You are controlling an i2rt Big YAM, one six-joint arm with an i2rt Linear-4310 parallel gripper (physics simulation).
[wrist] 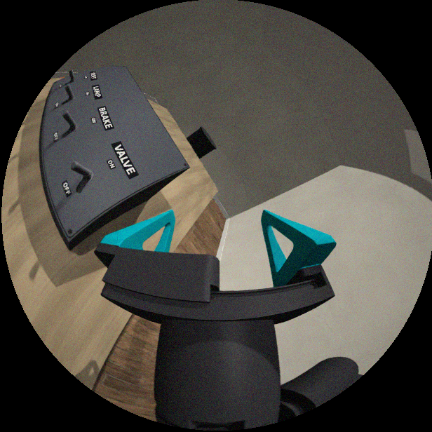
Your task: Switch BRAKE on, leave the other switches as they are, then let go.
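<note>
A dark grey switch panel (107,145) stands at the left of the wrist view, with a row of small dark levers. The BRAKE lever (71,124) is second from the near end, between its OFF and ON marks, beside the BRAKE label (105,118). The VALVE lever (84,175) is nearest and the LAMP lever (68,95) is farther. These levers look alike in pose; I cannot tell surely which side each leans to. My gripper (217,214) is open and empty, its teal fingers wide apart, to the right of the panel's near end and not touching it.
A farther lever (71,77) is at the panel's far end; its label is too small to read surely. A black block-like thing (201,142) sticks out beyond the panel's right edge. The panel stands on a light wooden surface (65,310). A pale surface (345,225) lies at the right.
</note>
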